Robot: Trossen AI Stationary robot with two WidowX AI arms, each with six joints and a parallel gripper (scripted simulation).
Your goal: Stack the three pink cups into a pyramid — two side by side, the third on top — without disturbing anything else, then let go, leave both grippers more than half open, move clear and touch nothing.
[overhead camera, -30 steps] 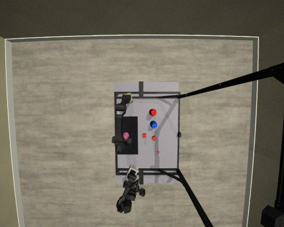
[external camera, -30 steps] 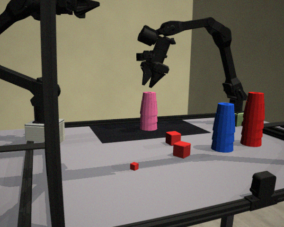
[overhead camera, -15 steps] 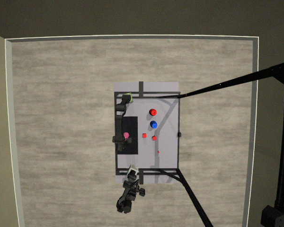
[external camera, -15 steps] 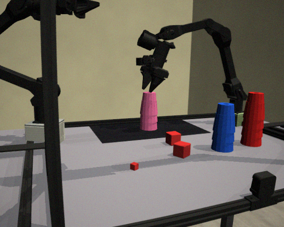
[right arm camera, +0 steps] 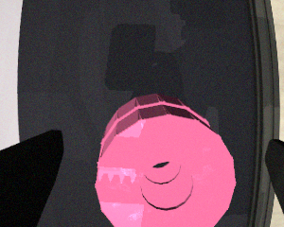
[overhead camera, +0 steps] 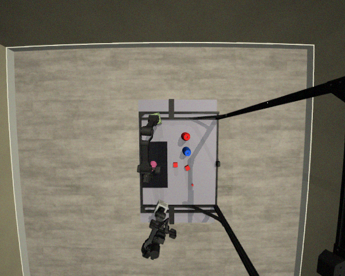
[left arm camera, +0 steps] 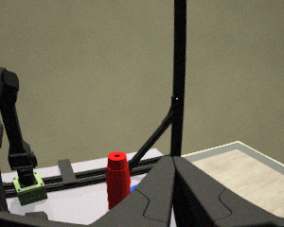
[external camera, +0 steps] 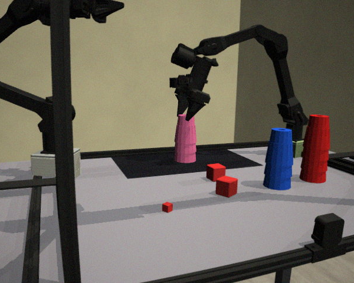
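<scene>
My right hand is 10 mm past the black mat and 180 mm above it. The rest, counted from my right hand: red cube: 370 mm behind, 220 mm to the left, 170 mm below.
</scene>
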